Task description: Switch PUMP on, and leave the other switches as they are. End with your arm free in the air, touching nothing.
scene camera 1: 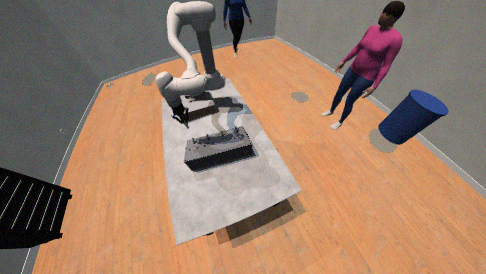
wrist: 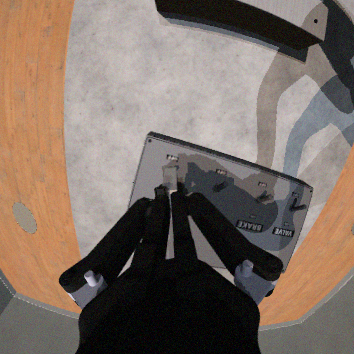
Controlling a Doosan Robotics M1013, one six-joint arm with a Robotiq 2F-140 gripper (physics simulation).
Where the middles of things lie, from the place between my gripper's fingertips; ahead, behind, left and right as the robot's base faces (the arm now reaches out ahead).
Right now my hand is 19 cm to the right of the grey switch box [scene camera 1: 204, 152], 14 cm above it and 11 cm short of it.
